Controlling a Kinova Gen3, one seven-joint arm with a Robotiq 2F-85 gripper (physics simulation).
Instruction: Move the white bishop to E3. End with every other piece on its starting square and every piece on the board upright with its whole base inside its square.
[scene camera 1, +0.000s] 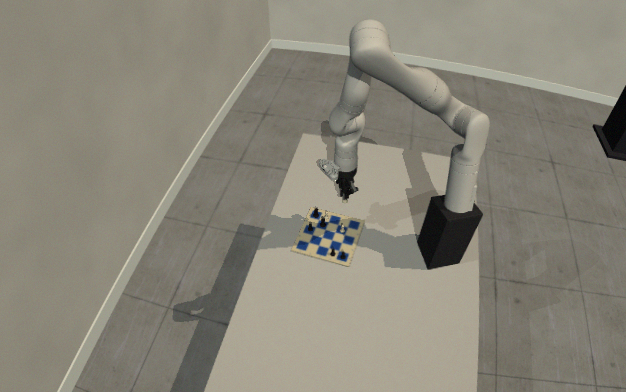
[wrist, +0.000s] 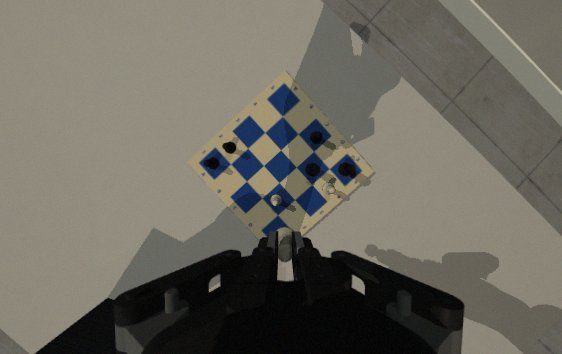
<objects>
A chessboard (scene camera 1: 318, 243) is 1.49 m from the lens.
</objects>
